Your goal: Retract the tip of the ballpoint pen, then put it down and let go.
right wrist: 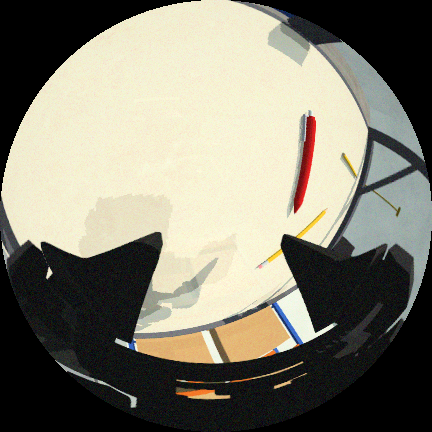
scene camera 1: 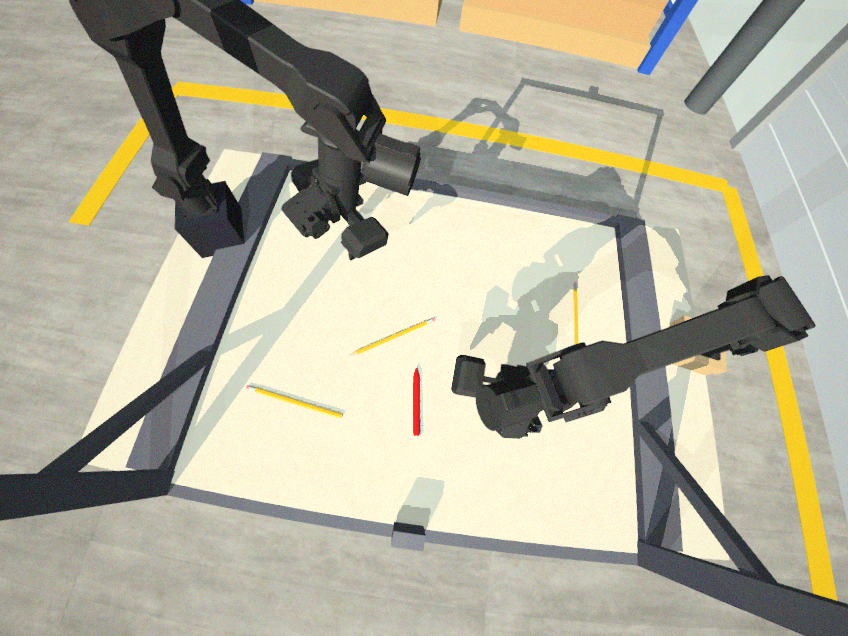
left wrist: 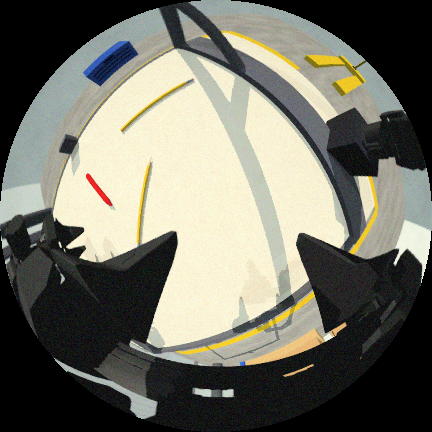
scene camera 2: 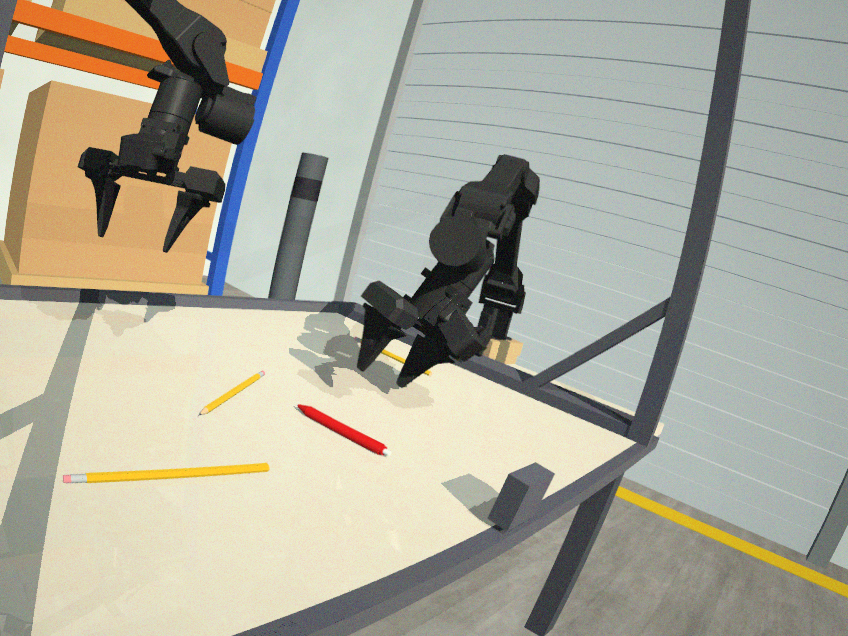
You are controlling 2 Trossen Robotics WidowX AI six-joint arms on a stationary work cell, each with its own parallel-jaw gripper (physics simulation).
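Seen in the pictures: left gripper, between the fingertips: (scene camera 1: 337, 241) (left wrist: 240, 238) (scene camera 2: 132, 244); right gripper, between the fingertips: (right wrist: 224, 240) (scene camera 1: 480, 378) (left wrist: 84, 238) (scene camera 2: 380, 378); left arm's base, origin of its link: (scene camera 1: 200, 203) (left wrist: 368, 140); right arm's base, origin of its link: (scene camera 2: 491, 335).
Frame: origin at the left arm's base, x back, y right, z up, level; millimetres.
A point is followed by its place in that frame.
Observation:
The red ballpoint pen (scene camera 1: 416, 402) {x -322, y 469, z -94 mm} (scene camera 2: 344, 429) {x -316, y 475, z -96 mm} (left wrist: 99, 190) {x -323, y 451, z -96 mm} (right wrist: 307, 161) {x -325, y 475, z -96 mm} lies flat on the pale table. Its pointed end is toward the back in scene camera 1. A white button and a clip show at its other end in the right wrist view; whether the tip is out is too small to tell. My right gripper (scene camera 2: 380, 377) {x -446, y 463, z -68 mm} (right wrist: 224, 240) {x -446, y 463, z -68 mm} is open and empty, above the table to the right of the pen in scene camera 1, apart from it. My left gripper (scene camera 2: 134, 244) {x -249, y 183, z 42 mm} (left wrist: 240, 238) {x -249, y 183, z 42 mm} is open and empty, high over the table's back left part.
Three yellow pencils lie on the table (scene camera 1: 308, 472) {x -107, y 536, z -106 mm}: one (scene camera 1: 393, 336) {x -313, y 331, z -99 mm} (scene camera 2: 231, 393) {x -298, y 336, z -100 mm} behind the pen, one (scene camera 1: 295, 401) {x -107, y 409, z -99 mm} (scene camera 2: 167, 473) {x -97, y 407, z -101 mm} to its left, and one (scene camera 1: 576, 314) {x -712, y 382, z -99 mm} (scene camera 2: 405, 361) near the right arm. A dark block (scene camera 1: 408, 536) {x -250, y 670, z -49 mm} (scene camera 2: 520, 496) {x -222, y 673, z -64 mm} stands at the front edge. Dark frame bars border the table.

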